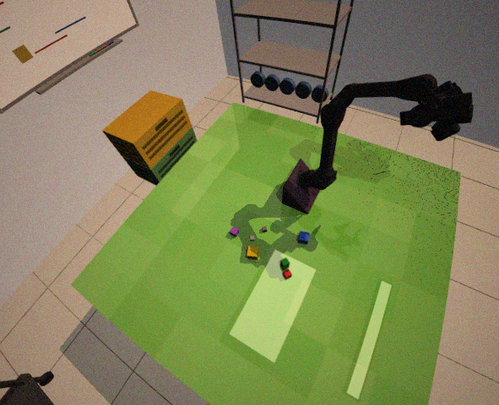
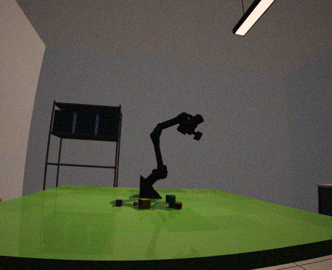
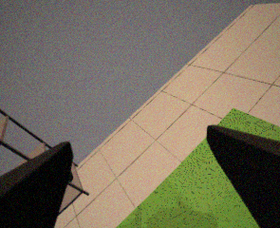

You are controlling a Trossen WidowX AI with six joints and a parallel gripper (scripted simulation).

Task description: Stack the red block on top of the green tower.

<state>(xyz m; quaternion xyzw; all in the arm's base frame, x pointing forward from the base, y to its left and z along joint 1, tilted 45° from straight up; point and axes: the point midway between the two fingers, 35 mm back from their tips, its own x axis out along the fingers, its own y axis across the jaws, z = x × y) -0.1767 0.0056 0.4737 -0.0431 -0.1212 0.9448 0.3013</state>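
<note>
Right now the red block is 54 cm ahead of my gripper tip, 29 cm to the right of it and 41 cm below it. The rest, counted from my gripper tip: blue block 39 cm ahead, 28 cm to the right, 41 cm below; purple block 46 cm ahead, 55 cm to the right, 41 cm below.
</note>
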